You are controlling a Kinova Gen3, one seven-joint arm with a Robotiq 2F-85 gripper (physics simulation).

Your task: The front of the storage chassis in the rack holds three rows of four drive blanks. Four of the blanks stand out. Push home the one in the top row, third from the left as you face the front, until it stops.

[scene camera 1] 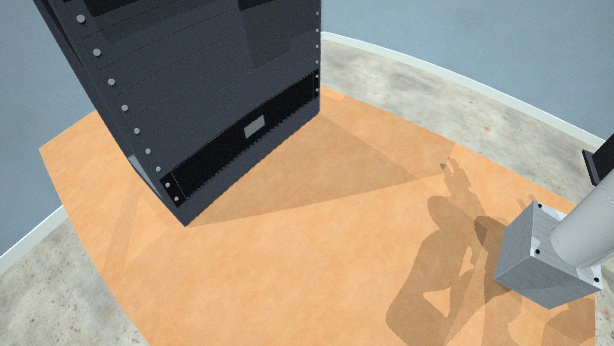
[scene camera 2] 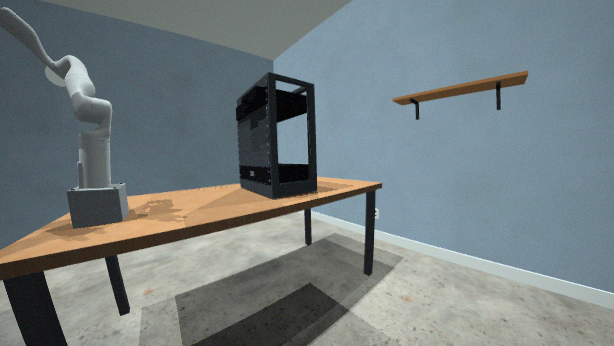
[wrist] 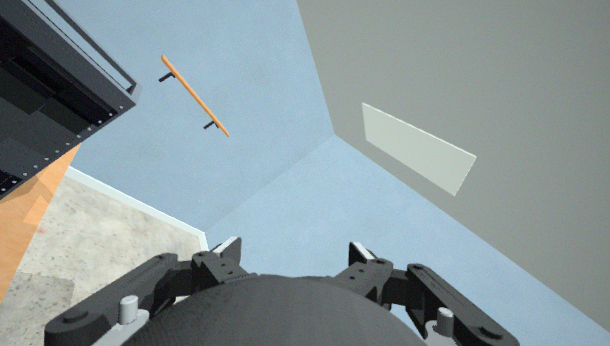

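Seen in the pictures: gripper, fingertip midpoint: [wrist: 295,252]; arm's base, link origin: [scene camera 1: 571,245] [scene camera 2: 96,186].
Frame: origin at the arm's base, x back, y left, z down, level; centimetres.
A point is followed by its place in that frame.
The dark rack [scene camera 1: 250,160] {x -70.5, y 4.9, z 9.8 cm} [scene camera 2: 272,140] {x -67.9, y -23.3, z -16.2 cm} [wrist: 107,90] {x -67.5, y -15.2, z -46.8 cm} stands upright on the table. A black unit [scene camera 2: 252,100] {x -63.3, y -13.2, z -37.5 cm} [wrist: 55,80] {x -63.8, y -5.8, z -40.7 cm} sits in its upper front and looks like the storage chassis. It is too dark and small to tell rows, single blanks or which ones stand out. In scene camera 1 the rack's top is cut off. My gripper [wrist: 295,252] {x 16.2, y -12.0, z -73.1 cm} is open and empty, well away from the rack, which shows at the upper left of the wrist view. The gripper does not show in either scene camera; the arm [scene camera 2: 95,110] {x -2.5, y -5.7, z -27.5 cm} runs out at scene camera 2's upper left.
The arm's base block [scene camera 1: 520,255] {x -8.9, y 4.1, z 3.6 cm} [scene camera 2: 97,206] {x -0.8, y -8.3, z 6.3 cm} stands on the wooden table [scene camera 1: 280,270] {x -50.1, y 23.2, z 13.0 cm} [scene camera 2: 215,227] {x -34.5, y -33.9, z 15.2 cm} [wrist: 15,240] {x -55.6, y -32.3, z 13.0 cm}, in front of the rack. A wall shelf [scene camera 2: 465,89] [wrist: 195,95] hangs on the blue wall. A pale panel [wrist: 420,150] is on the ceiling.
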